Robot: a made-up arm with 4 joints.
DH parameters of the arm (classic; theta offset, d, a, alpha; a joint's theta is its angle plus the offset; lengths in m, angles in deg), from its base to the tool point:
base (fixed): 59.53 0 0.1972 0
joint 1: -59.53 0.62 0.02 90
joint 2: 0 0.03 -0.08 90
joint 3: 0 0.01 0.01 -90
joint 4: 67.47 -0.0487 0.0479 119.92
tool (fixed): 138.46 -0.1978 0 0
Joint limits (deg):
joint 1: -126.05..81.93
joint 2: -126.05..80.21
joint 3: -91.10..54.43
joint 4: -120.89..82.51
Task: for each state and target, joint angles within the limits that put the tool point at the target. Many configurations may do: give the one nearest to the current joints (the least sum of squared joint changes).
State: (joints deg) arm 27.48 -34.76 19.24 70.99
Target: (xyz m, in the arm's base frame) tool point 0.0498 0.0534 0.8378
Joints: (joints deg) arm 32.14 -68.61 2.73 46.71
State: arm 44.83 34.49 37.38 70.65
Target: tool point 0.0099 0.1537 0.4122
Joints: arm 41.97 33.99 54.43 75.33
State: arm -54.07 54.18 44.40 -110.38
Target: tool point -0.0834 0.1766 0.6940
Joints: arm -65.18 36.59 51.87 -94.56
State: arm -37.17 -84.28 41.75 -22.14
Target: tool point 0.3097 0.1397 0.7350
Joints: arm -9.32 -110.91 48.97 -18.19
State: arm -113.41 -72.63 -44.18 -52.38
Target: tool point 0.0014 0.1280 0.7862
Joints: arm -113.07 -37.25 -40.04 -45.62
